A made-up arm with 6 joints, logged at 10 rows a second.
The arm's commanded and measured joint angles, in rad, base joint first. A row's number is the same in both.
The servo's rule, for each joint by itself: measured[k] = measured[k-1] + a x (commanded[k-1-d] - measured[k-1]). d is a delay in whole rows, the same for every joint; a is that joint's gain. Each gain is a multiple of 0.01, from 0.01 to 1. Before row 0 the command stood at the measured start. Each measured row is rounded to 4 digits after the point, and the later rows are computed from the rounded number. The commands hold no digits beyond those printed.
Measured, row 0: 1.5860, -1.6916, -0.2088, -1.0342, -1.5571, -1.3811
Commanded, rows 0 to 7: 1.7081, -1.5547, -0.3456, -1.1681, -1.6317, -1.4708; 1.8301, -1.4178, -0.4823, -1.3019, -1.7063, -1.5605; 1.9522, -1.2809, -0.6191, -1.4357, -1.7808, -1.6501; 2.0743, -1.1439, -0.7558, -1.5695, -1.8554, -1.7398; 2.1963, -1.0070, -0.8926, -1.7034, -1.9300, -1.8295; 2.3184, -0.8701, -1.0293, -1.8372, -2.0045, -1.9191; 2.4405, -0.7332, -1.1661, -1.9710, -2.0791, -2.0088; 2.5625, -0.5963, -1.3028, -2.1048, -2.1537, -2.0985
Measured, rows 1 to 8: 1.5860, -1.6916, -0.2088, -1.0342, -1.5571, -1.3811; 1.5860, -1.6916, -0.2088, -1.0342, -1.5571, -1.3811; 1.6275, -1.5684, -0.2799, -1.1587, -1.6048, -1.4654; 1.6964, -1.4329, -0.3851, -1.2919, -1.6698, -1.5548; 1.7834, -1.2961, -0.5068, -1.4256, -1.7408, -1.6444; 1.8823, -1.1591, -0.6363, -1.5594, -1.8141, -1.7341; 1.9891, -1.0222, -0.7696, -1.6933, -1.8883, -1.8238; 2.1011, -0.8853, -0.9046, -1.8271, -1.9627, -1.9134
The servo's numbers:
d 2
a 0.34 0.90 0.52 0.93 0.64 0.94

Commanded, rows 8 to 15: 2.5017, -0.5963, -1.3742, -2.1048, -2.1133, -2.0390; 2.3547, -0.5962, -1.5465, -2.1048, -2.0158, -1.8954; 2.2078, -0.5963, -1.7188, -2.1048, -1.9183, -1.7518; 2.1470, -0.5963, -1.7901, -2.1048, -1.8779, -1.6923; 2.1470, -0.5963, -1.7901, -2.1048, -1.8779, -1.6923; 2.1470, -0.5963, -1.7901, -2.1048, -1.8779, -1.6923; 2.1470, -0.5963, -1.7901, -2.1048, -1.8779, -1.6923; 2.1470, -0.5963, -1.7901, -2.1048, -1.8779, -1.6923
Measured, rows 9 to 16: 2.2165, -0.7484, -1.0406, -1.9609, -2.0372, -2.0031; 2.3341, -0.6115, -1.1769, -2.0947, -2.1118, -2.0928; 2.3911, -0.5978, -1.2795, -2.1041, -2.1128, -2.0422; 2.3787, -0.5964, -1.4183, -2.1048, -2.0507, -1.9042; 2.3206, -0.5963, -1.5746, -2.1048, -1.9660, -1.7609; 2.2616, -0.5963, -1.6867, -2.1048, -1.9096, -1.6964; 2.2226, -0.5963, -1.7405, -2.1048, -1.8893, -1.6925; 2.1969, -0.5963, -1.7663, -2.1048, -1.8820, -1.6923
